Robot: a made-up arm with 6 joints. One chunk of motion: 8 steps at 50 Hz.
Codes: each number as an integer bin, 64 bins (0 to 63) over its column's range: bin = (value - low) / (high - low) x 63, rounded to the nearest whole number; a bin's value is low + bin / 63 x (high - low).
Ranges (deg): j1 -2..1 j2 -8..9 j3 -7..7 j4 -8..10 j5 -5..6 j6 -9..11
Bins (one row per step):
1: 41 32 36 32 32 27
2: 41 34 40 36 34 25
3: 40 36 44 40 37 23
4: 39 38 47 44 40 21
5: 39 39 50 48 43 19
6: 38 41 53 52 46 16
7: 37 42 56 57 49 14
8: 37 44 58 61 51 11
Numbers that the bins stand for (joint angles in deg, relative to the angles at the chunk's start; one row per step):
1: -0.05 0.63 1.00 1.14 0.59 -0.43
2: -0.05 1.17 1.89 2.29 0.94 -1.06
3: -0.10 1.71 2.78 3.43 1.46 -1.70
4: -0.14 2.25 3.44 4.57 1.98 -2.33
5: -0.14 2.52 4.11 5.71 2.51 -2.97
6: -0.19 3.06 4.78 6.86 3.03 -3.92
7: -0.24 3.33 5.44 8.29 3.56 -4.56
8: -0.24 3.87 5.89 9.43 3.90 -5.51

